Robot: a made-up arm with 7 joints.
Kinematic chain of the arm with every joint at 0, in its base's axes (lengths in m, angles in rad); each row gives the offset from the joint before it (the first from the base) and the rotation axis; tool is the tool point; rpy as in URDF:
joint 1: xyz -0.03 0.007 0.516 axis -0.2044 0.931 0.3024
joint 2: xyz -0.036 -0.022 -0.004 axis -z
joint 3: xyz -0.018 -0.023 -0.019 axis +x
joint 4: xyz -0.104 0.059 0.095 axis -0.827 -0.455 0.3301
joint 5: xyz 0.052 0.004 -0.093 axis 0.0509 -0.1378 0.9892
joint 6: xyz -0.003 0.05 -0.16 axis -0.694 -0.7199 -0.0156
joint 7: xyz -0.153 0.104 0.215 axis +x
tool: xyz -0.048 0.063 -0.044 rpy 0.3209 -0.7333 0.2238
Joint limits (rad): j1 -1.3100..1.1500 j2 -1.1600..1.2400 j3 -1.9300..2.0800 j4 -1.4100..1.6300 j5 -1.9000..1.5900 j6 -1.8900..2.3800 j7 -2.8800..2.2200
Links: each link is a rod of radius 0.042 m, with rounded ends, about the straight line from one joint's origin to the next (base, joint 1, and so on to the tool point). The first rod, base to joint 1, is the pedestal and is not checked.
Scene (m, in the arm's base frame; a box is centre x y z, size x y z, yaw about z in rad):
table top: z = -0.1
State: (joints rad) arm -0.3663 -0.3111 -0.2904 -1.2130 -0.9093 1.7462 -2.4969
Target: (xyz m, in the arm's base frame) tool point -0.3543 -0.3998 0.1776
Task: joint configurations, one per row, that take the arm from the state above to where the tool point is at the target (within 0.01 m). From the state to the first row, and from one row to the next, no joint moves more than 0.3 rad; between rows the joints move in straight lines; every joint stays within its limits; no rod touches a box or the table.
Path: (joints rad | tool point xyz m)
1: -0.1627 -0.3518 -0.5602 -1.0710 -0.8414 1.8859 -2.5524 | -0.3428 0.3736 0.1668
2: 0.0409 -0.3925 -0.8300 -0.9290 -0.7736 2.0256 -2.6079 | -0.4172 0.1397 0.0577
3: 0.2445 -0.4332 -1.0998 -0.7870 -0.7057 2.1653 -2.6634 | -0.4357 -0.1448 0.0671
4: 0.4481 -0.4740 -1.3696 -0.6450 -0.6378 2.3050 -2.7188 | -0.3543 -0.3998 0.1776

